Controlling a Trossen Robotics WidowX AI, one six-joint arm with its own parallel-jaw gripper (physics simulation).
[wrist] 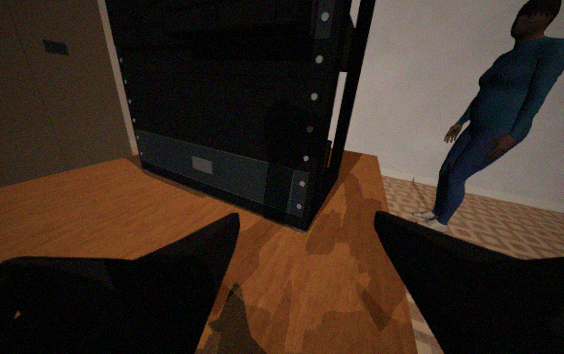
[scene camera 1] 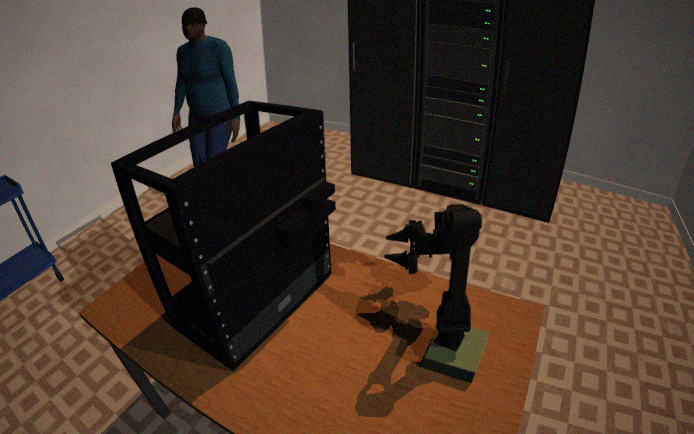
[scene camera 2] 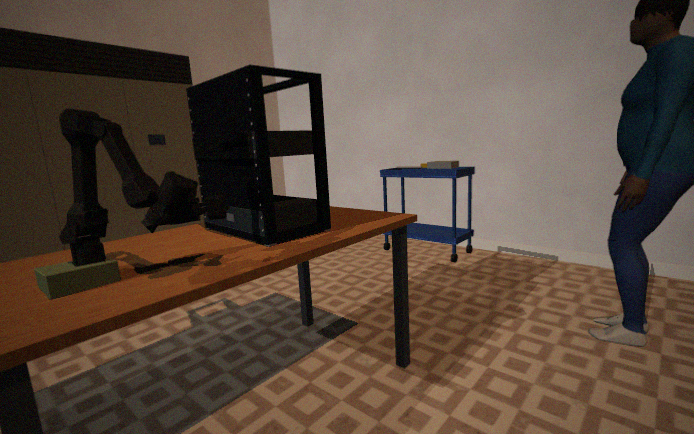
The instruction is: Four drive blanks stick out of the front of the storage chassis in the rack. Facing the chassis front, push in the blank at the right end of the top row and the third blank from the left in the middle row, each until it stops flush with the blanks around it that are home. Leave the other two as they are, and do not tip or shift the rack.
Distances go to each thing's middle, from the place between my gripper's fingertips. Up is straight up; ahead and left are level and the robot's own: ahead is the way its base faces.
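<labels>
You'll find the black rack (scene camera 1: 250,226) 13 cm above my hand, and it's 29 cm ahead of my hand and 30 cm to the left of it.
</labels>
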